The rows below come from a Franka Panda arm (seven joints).
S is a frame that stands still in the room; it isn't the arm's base.
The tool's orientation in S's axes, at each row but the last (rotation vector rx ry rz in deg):
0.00, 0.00, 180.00
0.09, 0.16, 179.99
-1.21, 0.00, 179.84
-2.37, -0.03, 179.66
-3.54, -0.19, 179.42
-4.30, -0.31, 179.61
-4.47, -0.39, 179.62
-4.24, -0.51, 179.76
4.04, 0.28, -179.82
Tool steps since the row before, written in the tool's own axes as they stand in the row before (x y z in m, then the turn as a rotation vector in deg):
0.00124, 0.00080, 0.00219, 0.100, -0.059, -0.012
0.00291, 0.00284, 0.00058, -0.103, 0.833, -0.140
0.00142, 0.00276, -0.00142, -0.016, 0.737, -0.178
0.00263, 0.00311, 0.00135, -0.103, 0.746, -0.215
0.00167, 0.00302, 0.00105, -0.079, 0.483, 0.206
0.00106, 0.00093, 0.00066, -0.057, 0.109, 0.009
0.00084, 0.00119, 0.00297, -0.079, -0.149, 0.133
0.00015, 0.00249, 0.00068, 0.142, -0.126, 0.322
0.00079, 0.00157, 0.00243, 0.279, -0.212, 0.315
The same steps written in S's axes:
-0.00124, -0.00080, 0.00219, -0.100, 0.059, -0.012
-0.00291, -0.00284, 0.00059, 0.103, -0.833, -0.139
-0.00141, -0.00276, -0.00144, 0.016, -0.737, -0.178
-0.00268, -0.00310, 0.00128, 0.104, -0.747, -0.213
-0.00174, -0.00301, 0.00098, 0.066, -0.484, 0.208
-0.00110, -0.00093, 0.00061, 0.056, -0.109, 0.011
-0.00099, -0.00120, 0.00292, 0.073, 0.148, 0.137
-0.00019, -0.00249, 0.00066, -0.157, 0.125, 0.316
-0.00089, -0.00158, 0.00239, -0.293, 0.210, 0.303

